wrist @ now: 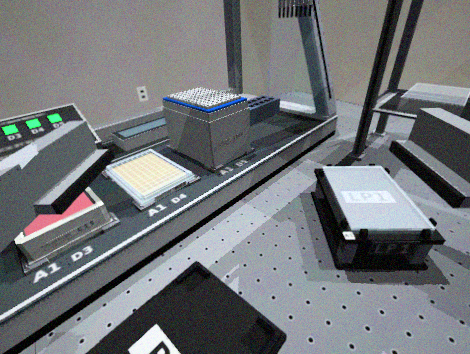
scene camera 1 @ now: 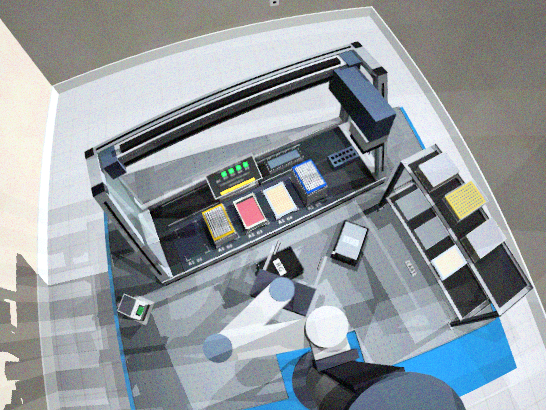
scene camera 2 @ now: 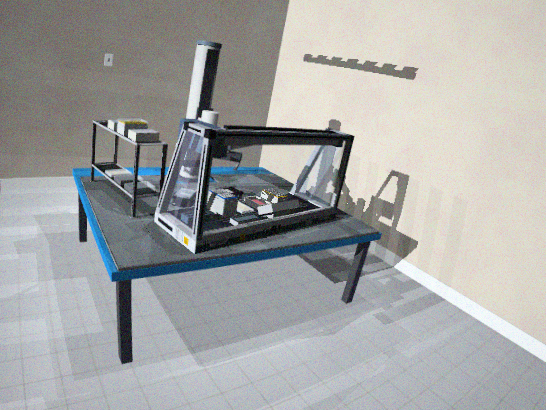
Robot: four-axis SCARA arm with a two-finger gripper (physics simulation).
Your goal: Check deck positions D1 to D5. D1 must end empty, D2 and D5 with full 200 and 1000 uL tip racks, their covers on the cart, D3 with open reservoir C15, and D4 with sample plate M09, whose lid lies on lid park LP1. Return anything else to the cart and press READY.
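Places are measured from the arm's base along level axes (x ahead, y left, z up), in millimetres.
Where they show: gripper, fingertip midpoint: [wrist: 247, 133] [scene camera 1: 301, 248] [scene camera 2: 220, 166].
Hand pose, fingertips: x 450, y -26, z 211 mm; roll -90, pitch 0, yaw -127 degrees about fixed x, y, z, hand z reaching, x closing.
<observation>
Things, the pixels of their top centre, and the offset from my fingertips. "*": a spot on its surface instead.
- yellow-rimmed tip rack, middle of its top: [scene camera 1: 217, 221] [scene camera 2: 275, 192] dx +204, dy +250, dz -86 mm
- open reservoir, middle of its top: [wrist: 50, 198] [scene camera 1: 249, 210] [scene camera 2: 258, 200] dx +227, dy +128, dz -119 mm
- open sample plate, middle of its top: [wrist: 146, 169] [scene camera 1: 279, 198] dx +250, dy +7, dz -136 mm
- tall blue-rimmed tip rack, middle of its top: [wrist: 202, 95] [scene camera 1: 309, 175] [scene camera 2: 223, 193] dx +273, dy -115, dz -53 mm
- pale lid, middle of its top: [wrist: 369, 191] [scene camera 1: 351, 240] dx +17, dy -202, dz -141 mm
- READY button, surface spot: [scene camera 1: 140, 310] * dx -48, dy +613, dz -114 mm
- RG, middle of its top: [scene camera 1: 279, 266] [scene camera 2: 229, 190] dx -4, dy +77, dz -143 mm
- cart, middle of its top: [scene camera 1: 470, 223] [scene camera 2: 126, 130] dx -129, dy -512, dz +157 mm
- yellow rack, middle of its top: [scene camera 1: 467, 197] [scene camera 2: 133, 120] dx -65, dy -499, dz +222 mm
- status panel, surface spot: [scene camera 1: 234, 175] * dx +368, dy +150, dz -81 mm
My gripper [scene camera 1: 301, 251] [wrist: 247, 133] is open and empty, reaching over the table between RG and LP1, in front of the deck. D1 [scene camera 1: 186, 241] is bare. A yellow-rimmed tip rack [scene camera 1: 218, 223] stands at D2. The open reservoir [scene camera 1: 249, 212] [wrist: 67, 219] with pink liquid sits at D3. The open sample plate [scene camera 1: 280, 200] [wrist: 150, 172] lies at D4. A tall blue-rimmed tip rack [scene camera 1: 309, 176] [wrist: 192, 130] stands at D5. A pale lid [scene camera 1: 351, 240] [wrist: 395, 215] lies on LP1. The READY button [scene camera 1: 140, 310] shows green at left.
The black stand RG [scene camera 1: 294, 262] [wrist: 195, 310] is near the gripper. The cart [scene camera 1: 392, 186] [scene camera 2: 135, 180] [wrist: 376, 80] holds pale boxes, a yellow rack [scene camera 1: 465, 200] and a plate [scene camera 1: 448, 263]. The status panel [scene camera 1: 234, 175] shows green lamps. The hood frame surrounds the deck.
</observation>
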